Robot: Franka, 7 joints.
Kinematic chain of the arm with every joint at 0, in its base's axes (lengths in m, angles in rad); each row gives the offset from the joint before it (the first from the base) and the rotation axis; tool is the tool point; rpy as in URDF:
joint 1: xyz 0 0 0.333 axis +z
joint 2: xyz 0 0 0 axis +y
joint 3: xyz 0 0 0.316 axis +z
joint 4: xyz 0.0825 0 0 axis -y
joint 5: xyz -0.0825 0 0.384 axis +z
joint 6: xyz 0 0 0 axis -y
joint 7: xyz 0.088 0 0 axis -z
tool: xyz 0 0 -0.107 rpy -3.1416 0 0
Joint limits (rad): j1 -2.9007..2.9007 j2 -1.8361..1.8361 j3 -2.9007..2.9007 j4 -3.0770..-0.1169 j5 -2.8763..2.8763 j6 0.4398..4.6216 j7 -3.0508..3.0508
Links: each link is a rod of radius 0.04 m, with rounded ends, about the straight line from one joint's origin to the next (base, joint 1, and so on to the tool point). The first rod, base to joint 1, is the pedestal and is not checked.
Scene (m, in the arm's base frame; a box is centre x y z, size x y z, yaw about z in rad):
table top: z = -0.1
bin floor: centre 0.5 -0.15 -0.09 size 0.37 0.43 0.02 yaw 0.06
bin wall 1: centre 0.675 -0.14 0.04 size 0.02 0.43 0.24 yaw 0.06
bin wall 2: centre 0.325 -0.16 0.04 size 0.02 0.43 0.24 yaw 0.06
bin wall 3: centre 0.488 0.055 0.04 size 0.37 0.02 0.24 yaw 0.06
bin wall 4: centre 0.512 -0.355 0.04 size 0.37 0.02 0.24 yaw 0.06
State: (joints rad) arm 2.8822 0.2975 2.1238 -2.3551 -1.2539 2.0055 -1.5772
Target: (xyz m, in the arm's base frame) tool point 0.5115 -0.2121 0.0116
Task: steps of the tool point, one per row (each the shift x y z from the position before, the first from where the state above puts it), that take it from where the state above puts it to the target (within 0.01 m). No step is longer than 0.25 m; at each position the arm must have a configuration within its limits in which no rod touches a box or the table.
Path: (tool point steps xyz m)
1: 0.1504 -0.0174 0.1093
2: 0.1636 0.0517 0.0949
3: 0.1407 0.1105 0.0768
4: 0.0746 0.0184 -0.2292
5: -0.0087 0.0426 -0.2324
6: -0.0864 0.0630 -0.2033

